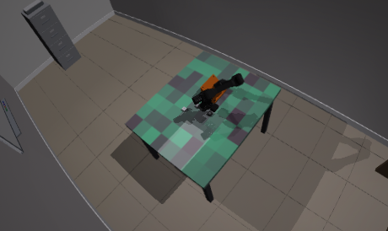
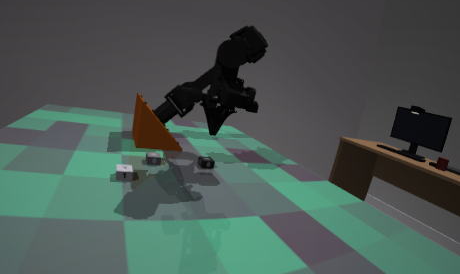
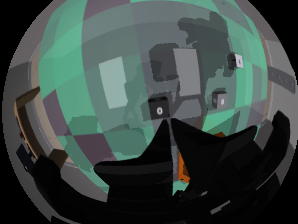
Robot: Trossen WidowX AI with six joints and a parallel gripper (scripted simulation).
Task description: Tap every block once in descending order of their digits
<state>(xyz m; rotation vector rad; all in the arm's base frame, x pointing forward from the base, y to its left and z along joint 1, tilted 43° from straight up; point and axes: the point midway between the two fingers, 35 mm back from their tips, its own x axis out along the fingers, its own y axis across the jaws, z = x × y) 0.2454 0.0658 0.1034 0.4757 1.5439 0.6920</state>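
Right now the black block is 7 cm below my gripper tip and 1 cm behind it. The rest, counted from my gripper tip: grey block 13 cm to the right, 7 cm below; then white block 19 cm to the right, 10 cm ahead, 7 cm below.
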